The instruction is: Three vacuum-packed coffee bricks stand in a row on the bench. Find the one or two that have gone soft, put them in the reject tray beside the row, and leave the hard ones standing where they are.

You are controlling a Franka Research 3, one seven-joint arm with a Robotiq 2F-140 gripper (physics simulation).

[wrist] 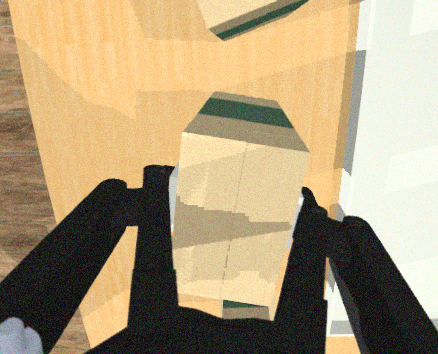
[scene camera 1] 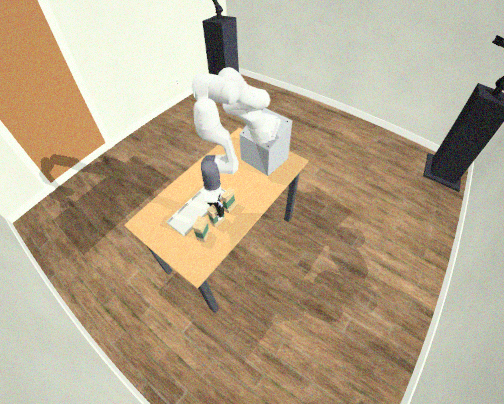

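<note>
Three cream coffee bricks with green bands stand in a row. The middle brick (scene camera 1: 212, 216) (wrist: 240, 185) is upright between the fingers of my gripper (scene camera 1: 218, 209) (wrist: 236, 165), whose pads press on both its long sides; I cannot tell from the views whether it is squeezed in. One end brick (scene camera 1: 201, 229) (wrist: 245, 15) shows partly at the top of the wrist view. The other end brick (scene camera 1: 229, 199) (wrist: 246, 312) is mostly hidden behind the held brick and gripper in the wrist view. The pale reject tray (scene camera 1: 181, 221) (wrist: 400, 150) lies beside the row.
The wooden bench (scene camera 1: 200, 265) (wrist: 85, 150) carries the row and tray; its long edge shows at the left of the wrist view. A grey box (scene camera 1: 267, 152) stands at the bench's far end under the arm's base. Dark speaker-like columns (scene camera 1: 221, 45) (scene camera 1: 462, 135) stand on the floor.
</note>
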